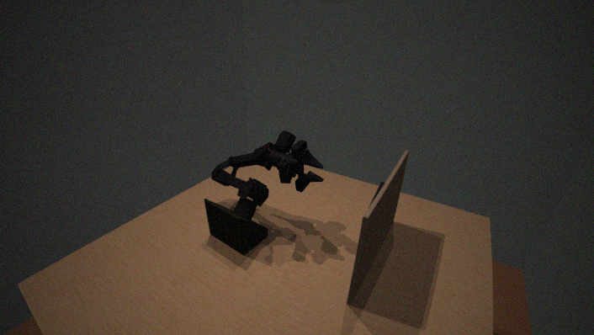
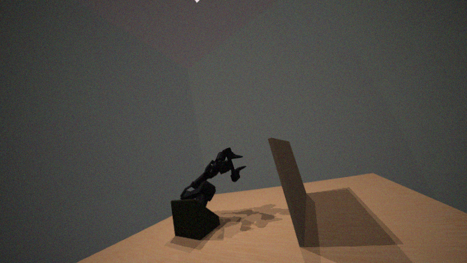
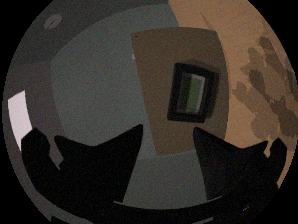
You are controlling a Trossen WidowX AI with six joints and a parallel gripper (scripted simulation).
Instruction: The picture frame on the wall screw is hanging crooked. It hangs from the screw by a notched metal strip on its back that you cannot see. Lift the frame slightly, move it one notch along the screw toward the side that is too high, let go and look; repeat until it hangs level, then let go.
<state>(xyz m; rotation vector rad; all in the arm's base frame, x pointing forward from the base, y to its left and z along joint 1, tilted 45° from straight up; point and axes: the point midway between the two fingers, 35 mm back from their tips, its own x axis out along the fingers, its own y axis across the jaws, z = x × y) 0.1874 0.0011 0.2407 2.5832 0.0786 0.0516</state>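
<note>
My gripper tip is now 200 mm short of the picture frame, 90 mm above it and 30 mm to the right of it. From my gripper tip the other things lie so: wall panel 210 mm ahead, 100 mm below, 20 mm to the left.
</note>
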